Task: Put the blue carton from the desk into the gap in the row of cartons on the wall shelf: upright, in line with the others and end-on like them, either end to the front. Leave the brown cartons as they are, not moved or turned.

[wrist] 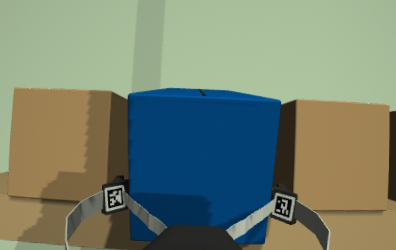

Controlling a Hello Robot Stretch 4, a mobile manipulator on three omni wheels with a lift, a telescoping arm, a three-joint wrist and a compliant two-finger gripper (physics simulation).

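Observation:
The blue carton [200, 145] is end-on to the wrist view between two brown cartons. Its top face shows while theirs do not, and its front end is wider at the top than at the bottom, so it looks tipped with the top towards the camera. Its front end stands nearer than theirs and reaches lower in the view. My gripper [200, 198] is shut on the blue carton, one finger at each side, low down. The left brown carton [60, 145] and right brown carton [342, 155] stand upright. The blue carton's underside and far end are hidden.
The wooden wall shelf [55, 220] runs below the cartons. Part of another dark brown carton [393, 155] shows at the right edge. The green wall [280, 45] is behind, with a vertical shadow on it. Narrow dark spaces show on both sides of the blue carton.

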